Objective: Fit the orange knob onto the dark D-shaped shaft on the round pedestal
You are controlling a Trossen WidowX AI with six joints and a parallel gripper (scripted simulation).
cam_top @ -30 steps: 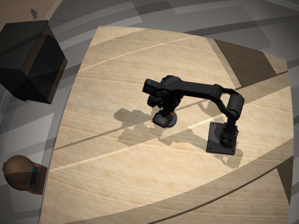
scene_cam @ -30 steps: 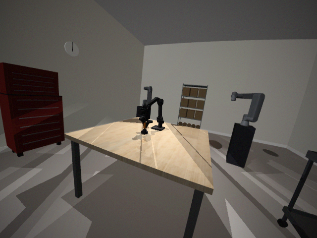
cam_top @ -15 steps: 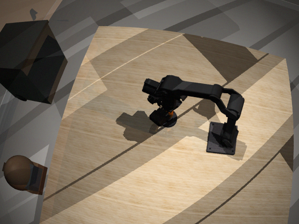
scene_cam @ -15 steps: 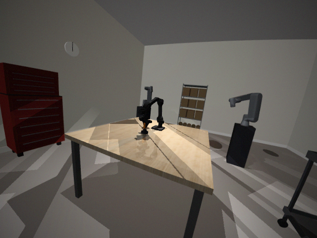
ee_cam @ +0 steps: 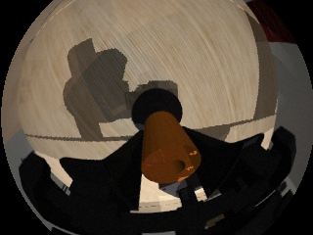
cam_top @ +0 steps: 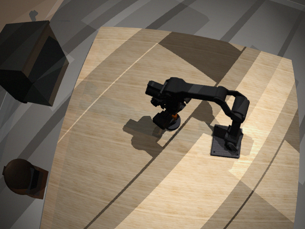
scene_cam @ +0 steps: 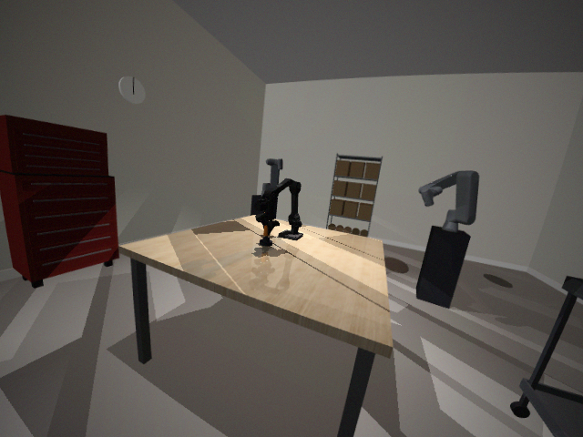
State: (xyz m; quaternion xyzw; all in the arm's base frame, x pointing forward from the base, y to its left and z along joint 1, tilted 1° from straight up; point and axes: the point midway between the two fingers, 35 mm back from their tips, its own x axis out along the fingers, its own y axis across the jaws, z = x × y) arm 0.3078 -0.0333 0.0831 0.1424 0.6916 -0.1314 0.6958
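Now: gripper tip 40 mm above the dark round pedestal. Round my gripper tip: orange knob 20 mm above.
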